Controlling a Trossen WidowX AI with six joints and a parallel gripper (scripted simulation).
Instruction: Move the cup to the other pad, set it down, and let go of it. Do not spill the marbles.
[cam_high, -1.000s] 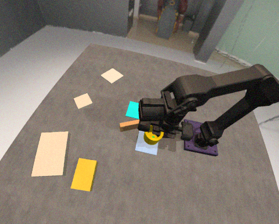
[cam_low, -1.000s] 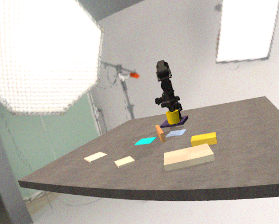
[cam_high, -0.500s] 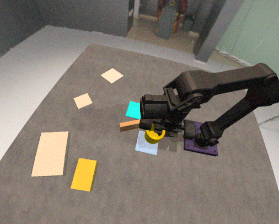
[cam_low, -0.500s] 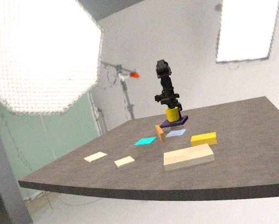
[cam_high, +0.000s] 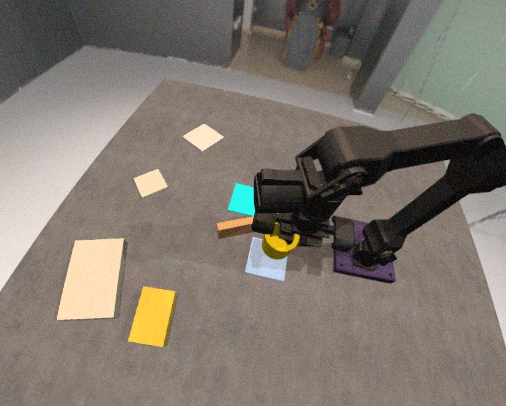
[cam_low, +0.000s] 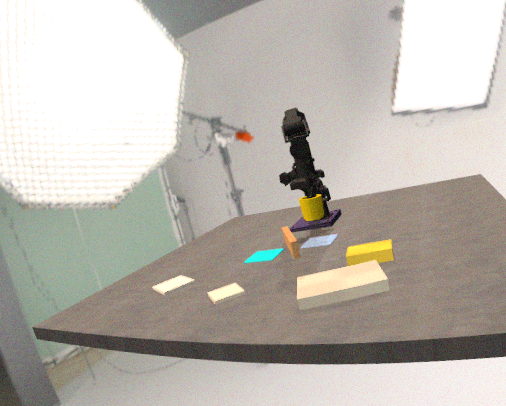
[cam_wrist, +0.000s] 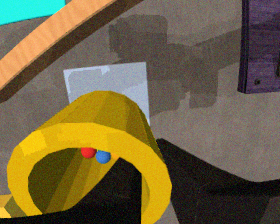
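Right now my gripper tip is 140 mm to the left of the cyan pad, 130 mm short of it and 120 mm above it. Also, from my gripper tip: large cream block: 400 mm ahead, 200 mm to the left, 100 mm below; yellow cup: 20 mm ahead; orange bar: 100 mm below, 80 mm ahead, 70 mm to the right.
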